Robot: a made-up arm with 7 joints. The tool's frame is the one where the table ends. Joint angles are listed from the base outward.
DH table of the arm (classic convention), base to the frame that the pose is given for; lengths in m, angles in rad. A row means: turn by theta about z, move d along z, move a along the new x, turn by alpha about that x. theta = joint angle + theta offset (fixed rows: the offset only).
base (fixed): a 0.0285; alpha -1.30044; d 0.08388; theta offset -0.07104
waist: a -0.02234; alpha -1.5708; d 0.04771; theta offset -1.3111
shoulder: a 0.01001; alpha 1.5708; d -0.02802; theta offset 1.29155
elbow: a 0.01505; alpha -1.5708; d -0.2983; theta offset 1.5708
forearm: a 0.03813; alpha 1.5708; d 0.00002; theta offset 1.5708
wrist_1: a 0.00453; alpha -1.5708; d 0.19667; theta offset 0
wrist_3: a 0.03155; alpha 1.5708; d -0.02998; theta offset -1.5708
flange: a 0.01; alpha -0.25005; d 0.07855; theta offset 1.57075
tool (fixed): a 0; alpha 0; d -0.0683; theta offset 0.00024
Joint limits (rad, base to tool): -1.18..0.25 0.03..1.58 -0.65..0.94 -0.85..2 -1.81..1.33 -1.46..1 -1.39..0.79
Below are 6 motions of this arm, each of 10 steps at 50 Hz.
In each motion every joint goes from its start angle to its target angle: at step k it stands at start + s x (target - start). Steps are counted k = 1, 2, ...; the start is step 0. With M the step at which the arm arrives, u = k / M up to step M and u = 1 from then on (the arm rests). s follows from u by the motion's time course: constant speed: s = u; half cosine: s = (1 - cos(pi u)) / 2; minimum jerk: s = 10 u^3 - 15 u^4 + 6 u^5.
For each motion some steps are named. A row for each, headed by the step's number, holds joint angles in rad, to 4 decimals.
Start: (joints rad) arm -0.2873 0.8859 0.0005 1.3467 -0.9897 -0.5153 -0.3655
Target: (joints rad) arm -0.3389 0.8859 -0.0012 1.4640 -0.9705 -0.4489 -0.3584
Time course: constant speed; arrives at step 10
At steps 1, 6, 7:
1: -0.2925 0.8859 0.0003 1.3584 -0.9878 -0.5087 -0.3648
6: -0.3183 0.8859 -0.0005 1.4171 -0.9782 -0.4755 -0.3612
7: -0.3234 0.8859 -0.0007 1.4288 -0.9763 -0.4688 -0.3605

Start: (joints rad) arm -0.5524 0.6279 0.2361 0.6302 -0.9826 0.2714 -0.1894
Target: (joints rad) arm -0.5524 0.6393 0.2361 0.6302 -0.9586 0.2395 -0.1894
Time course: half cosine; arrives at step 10
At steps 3, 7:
3: -0.5524 0.6302 0.2361 0.6302 -0.9777 0.2648 -0.1894
7: -0.5524 0.6370 0.2361 0.6302 -0.9635 0.2461 -0.1894

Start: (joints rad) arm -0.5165 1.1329 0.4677 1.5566 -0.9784 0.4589 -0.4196
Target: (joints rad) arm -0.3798 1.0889 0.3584 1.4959 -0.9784 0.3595 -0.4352
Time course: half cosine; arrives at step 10
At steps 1, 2, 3, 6, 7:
1: -0.5132 1.1318 0.4650 1.5551 -0.9784 0.4565 -0.4200
2: -0.5034 1.1287 0.4573 1.5508 -0.9784 0.4494 -0.4211
3: -0.4883 1.1238 0.4452 1.5441 -0.9784 0.4384 -0.4228
6: -0.4270 1.1041 0.3962 1.5169 -0.9784 0.3938 -0.4298
7: -0.4080 1.0980 0.3809 1.5084 -0.9784 0.3800 -0.4320

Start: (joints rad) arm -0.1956 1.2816 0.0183 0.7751 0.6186 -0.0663 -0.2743
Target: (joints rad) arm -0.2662 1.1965 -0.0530 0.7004 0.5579 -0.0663 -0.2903
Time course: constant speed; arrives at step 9
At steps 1, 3, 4, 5, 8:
1: -0.2034 1.2721 0.0104 0.7668 0.6119 -0.0663 -0.2761
3: -0.2191 1.2532 -0.0055 0.7502 0.5984 -0.0663 -0.2796
4: -0.2270 1.2438 -0.0134 0.7419 0.5916 -0.0663 -0.2814
5: -0.2348 1.2343 -0.0213 0.7336 0.5849 -0.0663 -0.2832
8: -0.2584 1.2060 -0.0451 0.7087 0.5646 -0.0663 -0.2885

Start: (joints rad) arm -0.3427 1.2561 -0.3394 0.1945 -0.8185 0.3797 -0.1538
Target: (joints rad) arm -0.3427 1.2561 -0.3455 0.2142 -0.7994 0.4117 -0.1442
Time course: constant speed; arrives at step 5
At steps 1, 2, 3, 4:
1: -0.3427 1.2561 -0.3406 0.1984 -0.8147 0.3861 -0.1519
2: -0.3427 1.2561 -0.3418 0.2024 -0.8109 0.3925 -0.1500
3: -0.3427 1.2561 -0.3431 0.2063 -0.8070 0.3989 -0.1480
4: -0.3427 1.2561 -0.3443 0.2103 -0.8032 0.4053 -0.1461

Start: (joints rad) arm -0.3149 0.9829 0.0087 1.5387 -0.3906 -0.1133 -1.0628
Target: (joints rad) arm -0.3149 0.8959 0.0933 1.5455 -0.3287 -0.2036 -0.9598
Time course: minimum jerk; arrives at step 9
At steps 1, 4, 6, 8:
1: -0.3149 0.9819 0.0097 1.5388 -0.3899 -0.1143 -1.0616
4: -0.3149 0.9484 0.0423 1.5414 -0.3660 -0.1491 -1.0219
6: -0.3149 0.9142 0.0755 1.5441 -0.3417 -0.1846 -0.9814
8: -0.3149 0.8969 0.0923 1.5454 -0.3294 -0.2026 -0.9610

